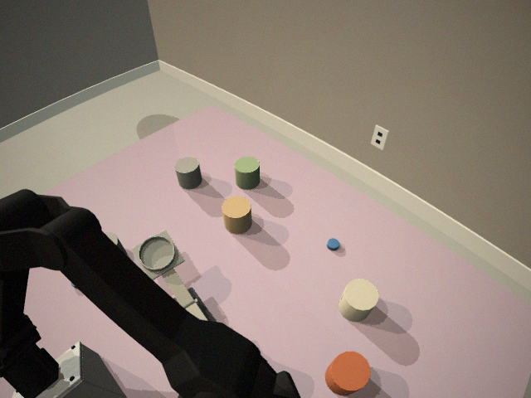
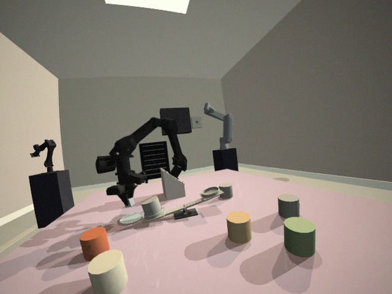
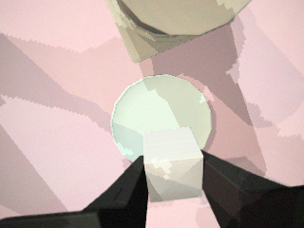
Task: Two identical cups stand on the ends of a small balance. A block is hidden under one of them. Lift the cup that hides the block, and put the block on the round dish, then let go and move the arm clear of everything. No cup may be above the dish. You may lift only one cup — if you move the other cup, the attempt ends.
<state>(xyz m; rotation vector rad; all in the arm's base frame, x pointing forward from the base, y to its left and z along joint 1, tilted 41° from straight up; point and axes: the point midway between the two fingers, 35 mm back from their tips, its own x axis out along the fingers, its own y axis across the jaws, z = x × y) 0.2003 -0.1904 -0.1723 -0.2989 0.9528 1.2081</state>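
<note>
The pale round dish lies 70 mm below my gripper tip. Also, from my gripper tip: orange cup: 170 mm ahead, 110 mm to the right, 30 mm below; then grey block: 10 mm above; then cream cup: 320 mm ahead, 30 mm below, 20 mm to the right.
</note>
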